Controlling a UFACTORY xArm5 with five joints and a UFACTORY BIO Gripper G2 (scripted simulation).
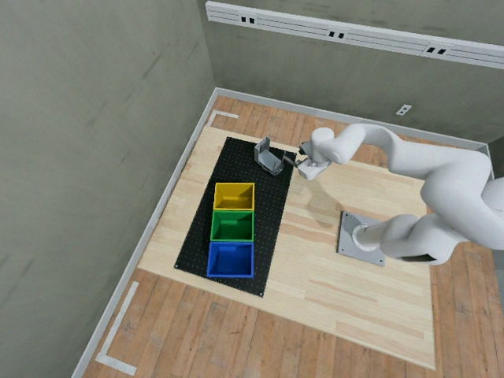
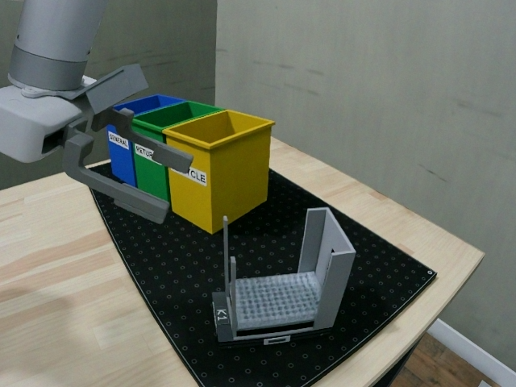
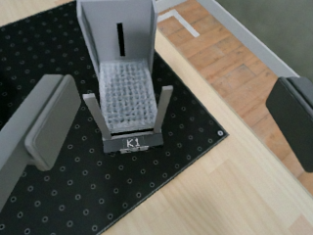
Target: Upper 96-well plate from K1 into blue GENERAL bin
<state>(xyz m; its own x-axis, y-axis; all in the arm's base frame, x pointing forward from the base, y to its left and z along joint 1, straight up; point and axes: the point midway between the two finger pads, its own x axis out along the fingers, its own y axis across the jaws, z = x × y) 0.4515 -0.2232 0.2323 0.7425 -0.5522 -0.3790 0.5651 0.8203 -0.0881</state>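
The clear 96-well plate lies 13 cm ahead of my hand, 4 cm to the right of it and 20 cm below it. Also, from my hand: green returns bin 17 cm ahead, 39 cm to the left, 15 cm below; yellow recycle bin 21 cm ahead, 27 cm to the left, 15 cm below; black plate 13 cm ahead, 4 cm to the right, 21 cm below.
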